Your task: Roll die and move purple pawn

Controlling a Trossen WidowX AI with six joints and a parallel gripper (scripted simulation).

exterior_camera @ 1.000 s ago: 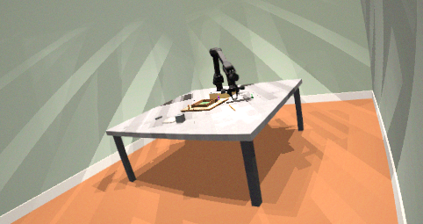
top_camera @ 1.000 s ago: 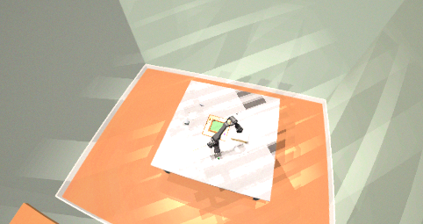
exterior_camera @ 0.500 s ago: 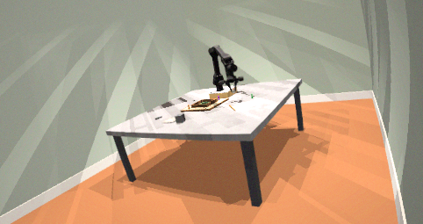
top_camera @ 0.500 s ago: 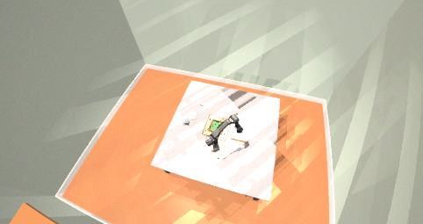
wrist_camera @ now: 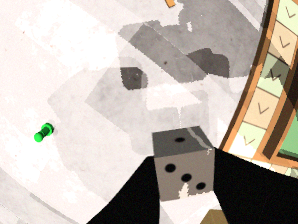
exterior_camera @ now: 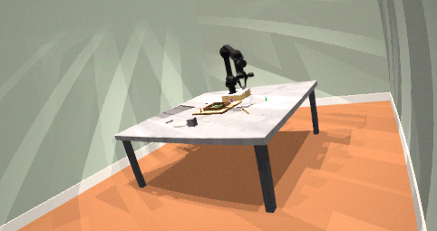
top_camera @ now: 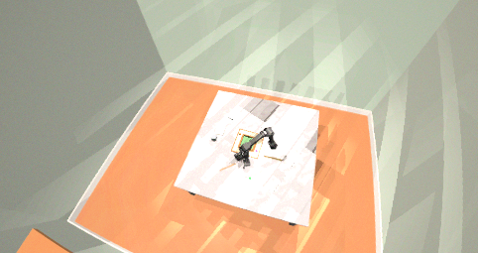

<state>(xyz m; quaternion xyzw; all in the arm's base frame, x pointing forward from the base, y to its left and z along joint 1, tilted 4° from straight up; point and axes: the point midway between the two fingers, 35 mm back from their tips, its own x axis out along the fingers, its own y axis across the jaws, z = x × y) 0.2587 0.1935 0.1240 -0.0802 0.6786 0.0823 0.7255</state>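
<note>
The purple pawn is 100 mm behind my gripper tip, 150 mm to the right of it and 100 mm below it. From my gripper tip the other things lie so: thin wooden stick 180 mm ahead, 40 mm to the left, 120 mm below; green piece 50 mm behind, 140 mm to the left, 110 mm below; pale die right at my gripper tip.
</note>
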